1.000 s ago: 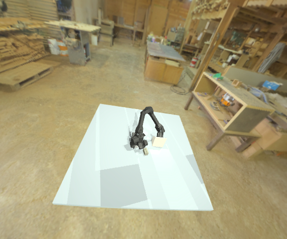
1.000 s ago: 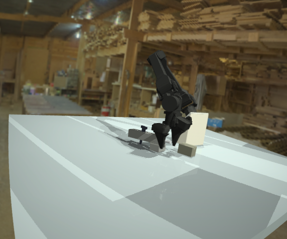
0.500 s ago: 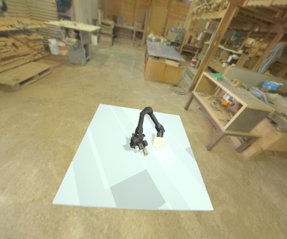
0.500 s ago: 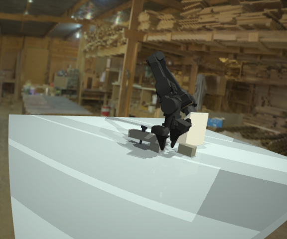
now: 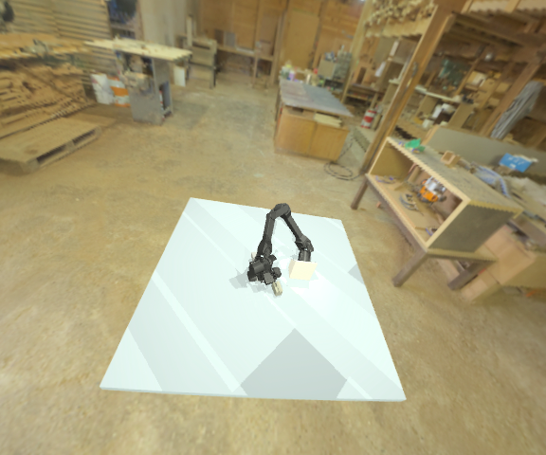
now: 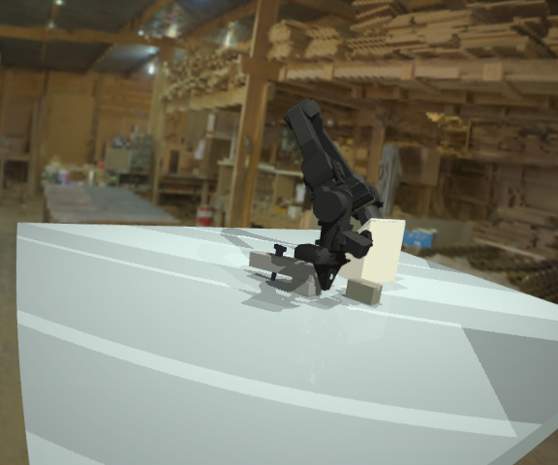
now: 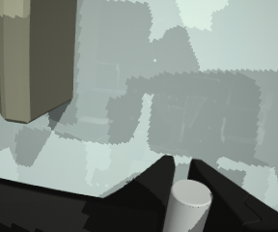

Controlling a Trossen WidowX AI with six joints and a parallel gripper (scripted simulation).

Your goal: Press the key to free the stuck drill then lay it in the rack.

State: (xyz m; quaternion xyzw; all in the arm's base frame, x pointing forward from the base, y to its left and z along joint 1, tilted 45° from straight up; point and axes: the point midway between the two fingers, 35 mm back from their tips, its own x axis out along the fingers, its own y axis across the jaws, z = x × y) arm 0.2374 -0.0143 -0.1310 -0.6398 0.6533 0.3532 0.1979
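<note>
Now: the drill 1 cm ahead of my gripper tip, 5 cm to the right of it and 3 cm above it. From my gripper tip the other things lie so: dark t-shaped key (3 cm ahead, 14 cm to the right, 3 cm above); rack block (8 cm behind, 4 cm to the left); grey fixture (2 cm ahead, 11 cm to the right, 2 cm above).
</note>
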